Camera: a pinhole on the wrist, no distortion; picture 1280 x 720 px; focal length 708.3 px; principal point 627.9 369.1 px. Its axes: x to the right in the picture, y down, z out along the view. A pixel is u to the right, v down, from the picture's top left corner.
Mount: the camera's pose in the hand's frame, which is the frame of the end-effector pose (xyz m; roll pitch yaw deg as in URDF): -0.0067 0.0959 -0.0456 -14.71 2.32 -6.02
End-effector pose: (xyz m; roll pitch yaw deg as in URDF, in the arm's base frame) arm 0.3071 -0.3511 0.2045 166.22 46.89 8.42
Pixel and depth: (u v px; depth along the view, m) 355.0 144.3 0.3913
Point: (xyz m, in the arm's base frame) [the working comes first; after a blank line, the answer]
In the camera's frame: -0.1508 -0.1242 0.3913

-0.0077 -0.5745 0.0771
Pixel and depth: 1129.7 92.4 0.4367
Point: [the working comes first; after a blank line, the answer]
In the camera's frame: 0.3094 -0.1706 0.4367

0.2502 -0.4651 -0.2936
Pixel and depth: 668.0 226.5 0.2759
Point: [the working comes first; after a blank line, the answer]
In the camera's frame: 0.0156 -0.0555 0.2759

0.1999 -0.5308 0.0507
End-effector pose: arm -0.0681 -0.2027 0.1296 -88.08 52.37 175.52
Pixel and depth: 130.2 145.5 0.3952
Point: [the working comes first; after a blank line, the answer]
In the camera's frame: -0.2777 -0.1248 0.3952

0.1365 -0.6024 0.2868
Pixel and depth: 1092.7 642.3 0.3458
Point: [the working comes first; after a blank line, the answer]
In the camera's frame: 0.2269 0.1334 0.3458

-0.0228 -0.4621 -0.2410
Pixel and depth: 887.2 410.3 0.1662
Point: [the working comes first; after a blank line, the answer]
In the camera's frame: 0.0608 0.0097 0.1662

-0.0093 -0.3224 -0.0056
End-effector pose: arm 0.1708 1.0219 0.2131 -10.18 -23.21 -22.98
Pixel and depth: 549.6 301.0 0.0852
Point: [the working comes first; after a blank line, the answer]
In the camera's frame: -0.0094 -0.0082 0.0852

0.1994 1.1351 0.2262
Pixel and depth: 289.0 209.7 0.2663
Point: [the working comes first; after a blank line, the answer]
In the camera's frame: -0.1274 -0.0599 0.2663

0.0540 1.2418 0.3561
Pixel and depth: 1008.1 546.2 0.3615
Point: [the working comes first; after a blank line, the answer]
In the camera's frame: 0.1940 0.0904 0.3615

0.3898 1.2513 0.5050
